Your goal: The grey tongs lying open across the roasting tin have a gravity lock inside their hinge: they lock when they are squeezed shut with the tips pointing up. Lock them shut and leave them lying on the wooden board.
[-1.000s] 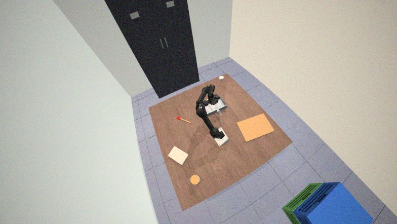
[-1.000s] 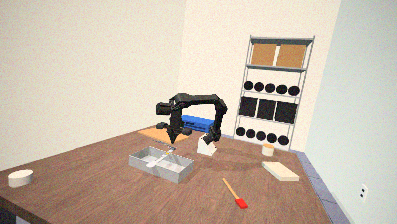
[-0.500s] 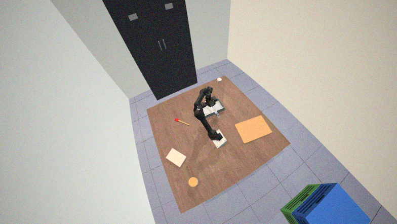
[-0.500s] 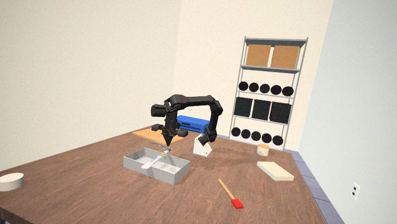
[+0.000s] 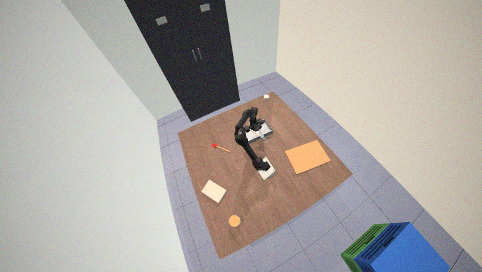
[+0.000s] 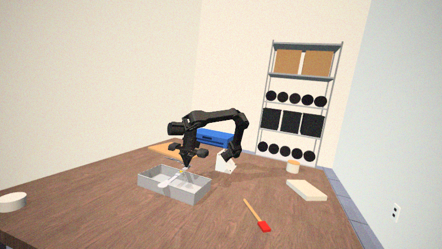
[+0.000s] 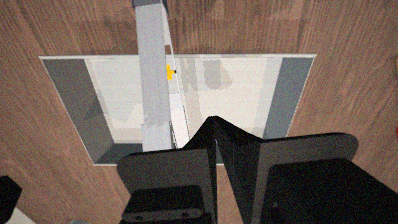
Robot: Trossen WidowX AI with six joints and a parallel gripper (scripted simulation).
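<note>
My gripper tip is now 80 mm above the grey roasting tin, 40 mm to the left of it and 30 mm short of it. Round my gripper tip: red spatula 370 mm to the left, 100 mm below, 70 mm ahead; orange wooden board 450 mm behind, 310 mm to the right, 100 mm below; white round dish 430 mm to the right, 410 mm ahead, 90 mm below.
</note>
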